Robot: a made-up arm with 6 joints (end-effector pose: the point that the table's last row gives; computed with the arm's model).
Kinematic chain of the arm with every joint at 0, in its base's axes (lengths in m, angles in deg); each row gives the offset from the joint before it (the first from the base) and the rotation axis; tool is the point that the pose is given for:
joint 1: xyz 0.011 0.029 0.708 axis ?
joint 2: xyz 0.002 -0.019 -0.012 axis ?
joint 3: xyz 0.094 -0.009 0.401 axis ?
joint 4: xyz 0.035 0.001 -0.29 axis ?
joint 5: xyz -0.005 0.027 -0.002 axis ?
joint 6: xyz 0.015 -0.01 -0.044 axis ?
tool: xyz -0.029 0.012 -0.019
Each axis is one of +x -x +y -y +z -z.
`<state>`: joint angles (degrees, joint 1 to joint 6).
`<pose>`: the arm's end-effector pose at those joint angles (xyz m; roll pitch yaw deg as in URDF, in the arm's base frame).
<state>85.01 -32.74 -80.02 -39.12 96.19 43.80</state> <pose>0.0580 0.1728 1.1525 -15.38 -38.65 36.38</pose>
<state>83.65 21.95 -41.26 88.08 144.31 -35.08</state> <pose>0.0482 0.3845 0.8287 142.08 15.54 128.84</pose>
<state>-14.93 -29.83 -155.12 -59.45 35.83 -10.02</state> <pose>-0.1321 0.0031 1.4244 -178.48 -33.52 96.51</pose>
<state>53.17 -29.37 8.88 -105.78 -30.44 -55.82</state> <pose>0.0427 0.0541 0.7725 -30.99 3.33 -140.81</pose>
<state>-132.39 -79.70 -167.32 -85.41 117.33 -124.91</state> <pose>0.3779 0.5775 0.9309 -82.26 -32.32 -109.59</pose>
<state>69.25 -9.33 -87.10 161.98 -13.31 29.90</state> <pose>0.2086 0.3573 1.1891 -62.07 76.60 -177.57</pose>
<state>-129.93 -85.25 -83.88 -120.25 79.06 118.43</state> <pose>0.1664 0.3655 1.1656 107.09 17.89 27.52</pose>
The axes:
joint 1: +z
joint 2: +y
joint 3: +y
joint 4: -z
joint 5: +y
joint 6: -z

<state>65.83 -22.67 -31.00 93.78 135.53 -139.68</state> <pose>0.0395 0.1990 0.9669 -141.27 -53.87 -30.89</pose>
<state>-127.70 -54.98 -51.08 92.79 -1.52 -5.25</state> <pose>-0.0286 -0.0059 1.1611 105.99 -1.95 140.16</pose>
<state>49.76 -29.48 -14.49 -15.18 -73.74 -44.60</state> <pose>0.1279 0.1539 0.9167 -120.62 -29.86 172.45</pose>
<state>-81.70 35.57 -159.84 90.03 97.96 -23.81</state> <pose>0.1214 -0.4637 1.1603 81.69 -57.55 -68.06</pose>
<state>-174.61 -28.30 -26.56 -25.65 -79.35 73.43</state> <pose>-0.1520 -0.0291 0.9852 137.23 -32.65 97.91</pose>
